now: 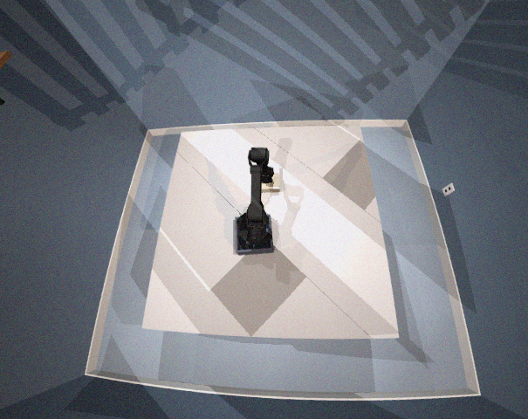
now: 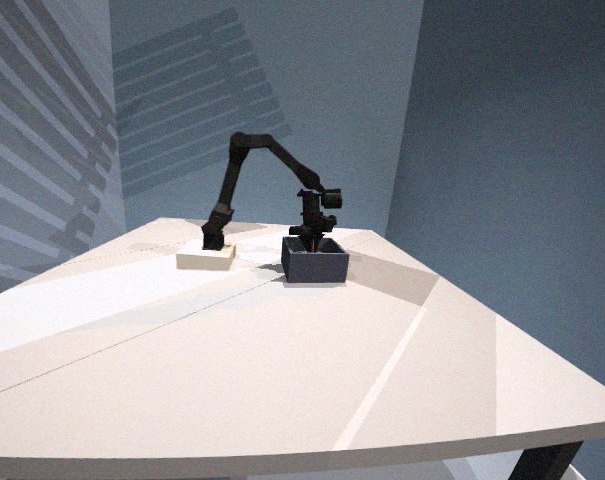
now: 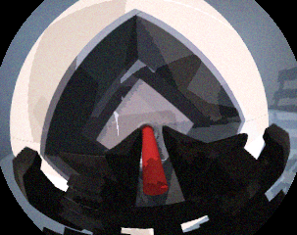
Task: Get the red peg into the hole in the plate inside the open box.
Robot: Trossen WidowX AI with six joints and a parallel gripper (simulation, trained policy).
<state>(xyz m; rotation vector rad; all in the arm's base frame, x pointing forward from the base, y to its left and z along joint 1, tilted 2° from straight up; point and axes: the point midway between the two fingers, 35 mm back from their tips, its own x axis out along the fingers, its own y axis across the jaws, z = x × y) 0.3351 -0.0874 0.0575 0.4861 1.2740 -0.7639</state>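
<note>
The red peg is 20 mm above my gripper tip and 10 mm to the left of it. Round my gripper tip: dark grey box: 40 mm below, 10 mm to the left; light plate: 20 mm below, 10 mm to the left.
</note>
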